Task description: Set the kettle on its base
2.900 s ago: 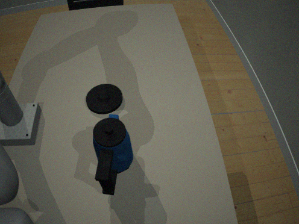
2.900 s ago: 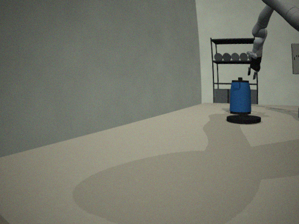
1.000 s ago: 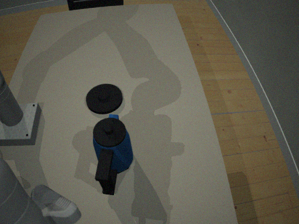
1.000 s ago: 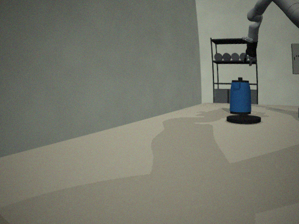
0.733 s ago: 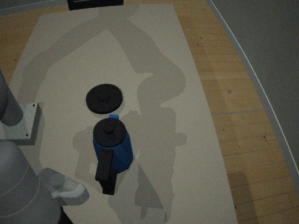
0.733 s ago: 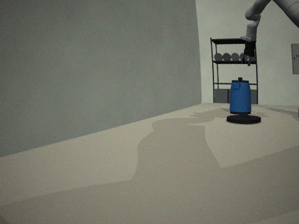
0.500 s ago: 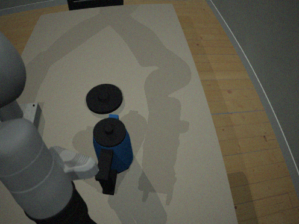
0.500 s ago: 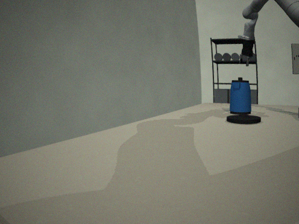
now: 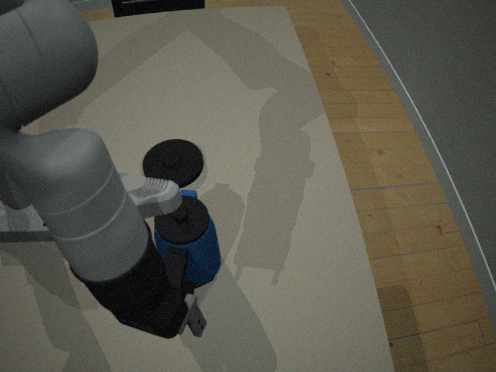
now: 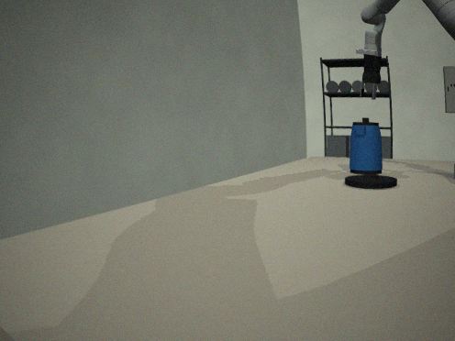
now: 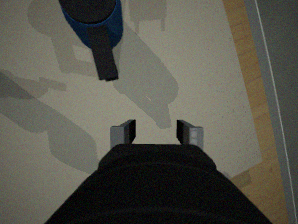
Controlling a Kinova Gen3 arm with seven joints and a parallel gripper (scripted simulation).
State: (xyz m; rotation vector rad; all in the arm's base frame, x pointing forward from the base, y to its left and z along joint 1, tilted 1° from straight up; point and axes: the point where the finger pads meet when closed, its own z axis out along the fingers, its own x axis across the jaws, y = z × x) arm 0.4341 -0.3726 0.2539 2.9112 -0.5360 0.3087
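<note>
Now: the blue kettle 2 cm behind my hand, 19 cm to the left of it and 20 cm below it. Also, from my hand: base (7 cm behind, 48 cm to the left, 28 cm below).
</note>
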